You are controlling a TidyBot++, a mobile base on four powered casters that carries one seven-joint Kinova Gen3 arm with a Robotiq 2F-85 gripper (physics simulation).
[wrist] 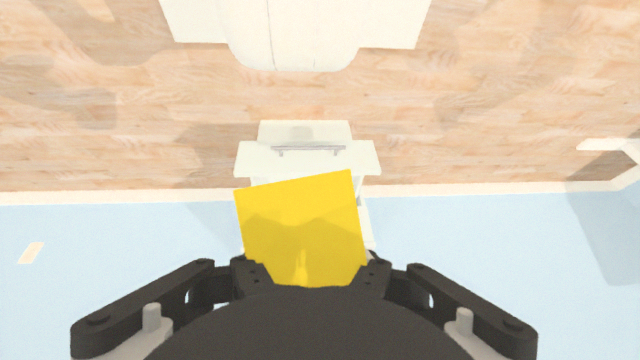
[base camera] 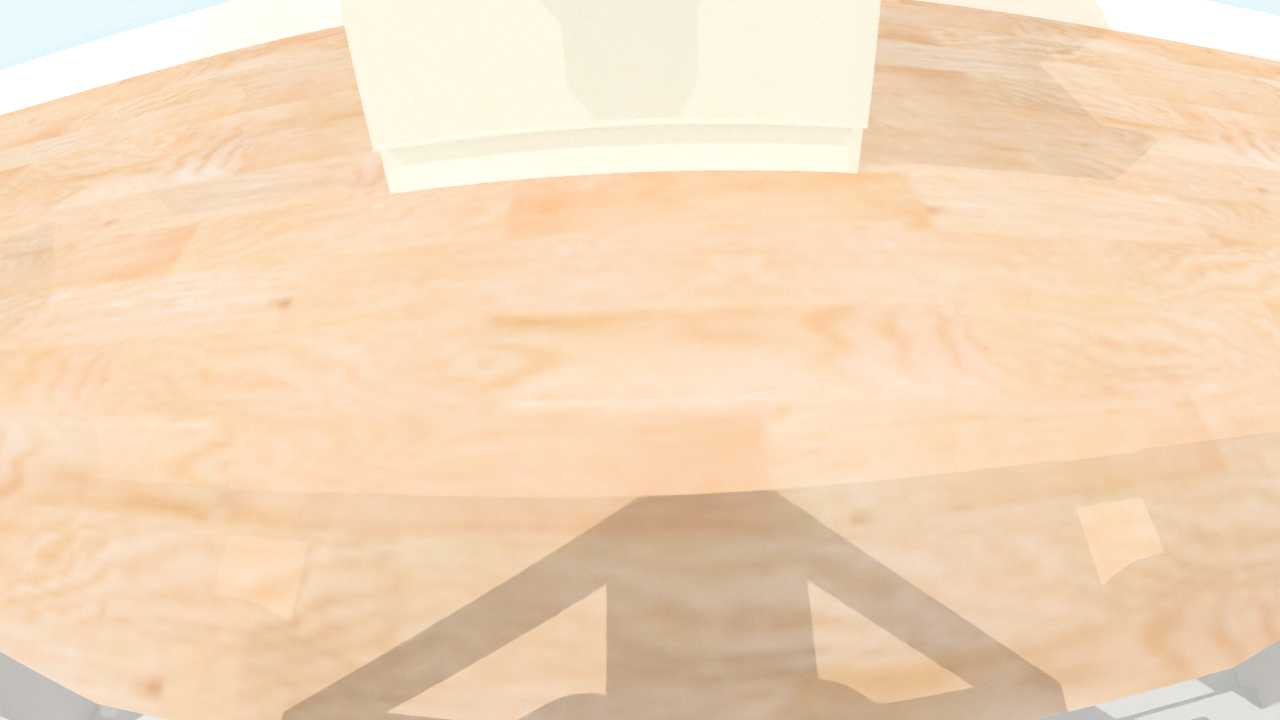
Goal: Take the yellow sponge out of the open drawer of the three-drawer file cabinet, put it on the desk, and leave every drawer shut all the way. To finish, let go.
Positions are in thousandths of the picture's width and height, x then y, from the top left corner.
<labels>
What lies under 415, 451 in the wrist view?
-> A drawer.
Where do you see a yellow sponge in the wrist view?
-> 479, 643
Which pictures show my gripper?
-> The wrist view only.
</labels>
